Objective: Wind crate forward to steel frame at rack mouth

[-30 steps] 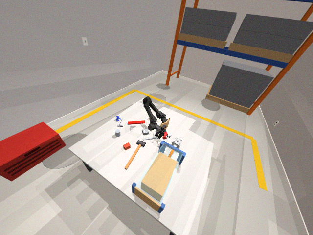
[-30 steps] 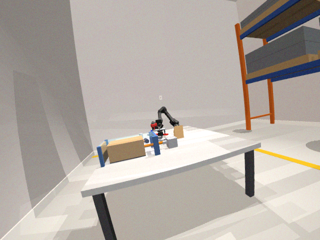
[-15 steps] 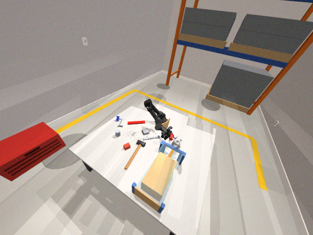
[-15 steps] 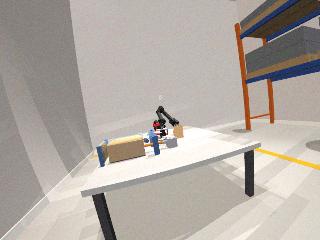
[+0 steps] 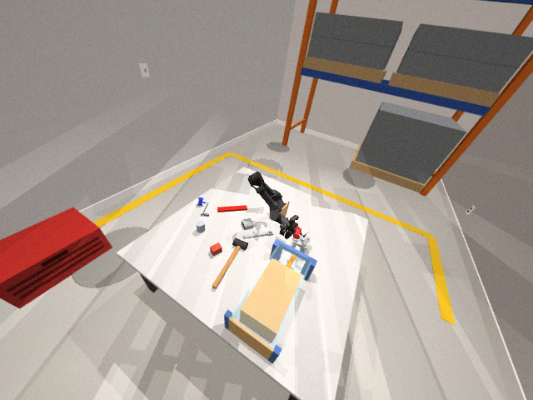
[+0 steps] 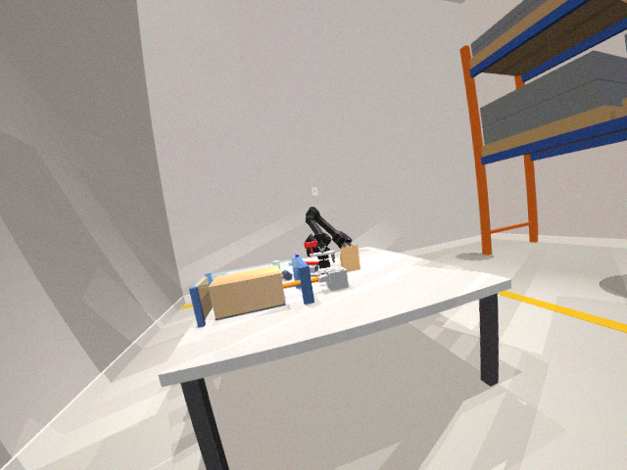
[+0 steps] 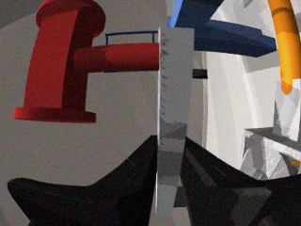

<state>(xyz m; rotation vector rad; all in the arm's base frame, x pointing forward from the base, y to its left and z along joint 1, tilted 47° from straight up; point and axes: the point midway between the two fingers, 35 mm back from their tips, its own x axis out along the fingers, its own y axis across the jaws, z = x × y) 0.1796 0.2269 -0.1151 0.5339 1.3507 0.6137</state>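
The red knob lies 50 mm ahead of my gripper tip, 40 mm above it and 20 mm to the right of it. Also, from my gripper tip: grey hand winch (140 mm below, 70 mm behind, 10 mm to the right); then frame (110 mm ahead, 70 mm below, 20 mm to the left); then red-knobbed winch handle (10 mm to the right, 10 mm ahead, 10 mm above).
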